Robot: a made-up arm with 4 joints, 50 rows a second.
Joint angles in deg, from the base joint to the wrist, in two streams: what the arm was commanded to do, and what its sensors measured. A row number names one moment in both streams.
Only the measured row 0 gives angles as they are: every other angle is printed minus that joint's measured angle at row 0.
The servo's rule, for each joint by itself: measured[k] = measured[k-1] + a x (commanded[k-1-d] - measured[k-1]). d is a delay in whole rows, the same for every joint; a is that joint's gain. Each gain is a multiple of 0.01, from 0.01 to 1. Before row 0 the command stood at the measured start. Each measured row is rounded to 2 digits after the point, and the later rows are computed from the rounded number. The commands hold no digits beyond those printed.
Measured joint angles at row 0:
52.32 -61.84 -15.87 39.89
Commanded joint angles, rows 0 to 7:
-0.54 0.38 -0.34 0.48
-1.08 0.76 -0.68 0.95
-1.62 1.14 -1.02 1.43
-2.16 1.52 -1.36 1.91
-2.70 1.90 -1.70 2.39
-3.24 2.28 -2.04 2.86
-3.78 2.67 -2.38 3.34
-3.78 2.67 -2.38 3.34
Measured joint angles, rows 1 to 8:
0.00 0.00 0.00 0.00
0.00 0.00 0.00 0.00
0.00 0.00 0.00 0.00
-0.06 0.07 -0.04 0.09
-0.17 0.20 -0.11 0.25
-0.33 0.38 -0.21 0.47
-0.53 0.60 -0.34 0.74
-0.77 0.85 -0.49 1.05
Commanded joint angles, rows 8 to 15:
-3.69 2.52 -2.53 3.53
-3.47 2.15 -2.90 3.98
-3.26 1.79 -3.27 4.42
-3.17 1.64 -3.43 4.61
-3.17 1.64 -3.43 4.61
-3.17 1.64 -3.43 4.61
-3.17 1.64 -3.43 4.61
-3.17 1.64 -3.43 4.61
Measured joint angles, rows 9 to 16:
-1.04 1.12 -0.66 1.39
-1.34 1.41 -0.85 1.76
-1.61 1.65 -1.02 2.06
-1.84 1.82 -1.19 2.34
-2.02 1.88 -1.38 2.65
-2.16 1.86 -1.59 2.99
-2.27 1.82 -1.79 3.30
-2.37 1.79 -1.97 3.55

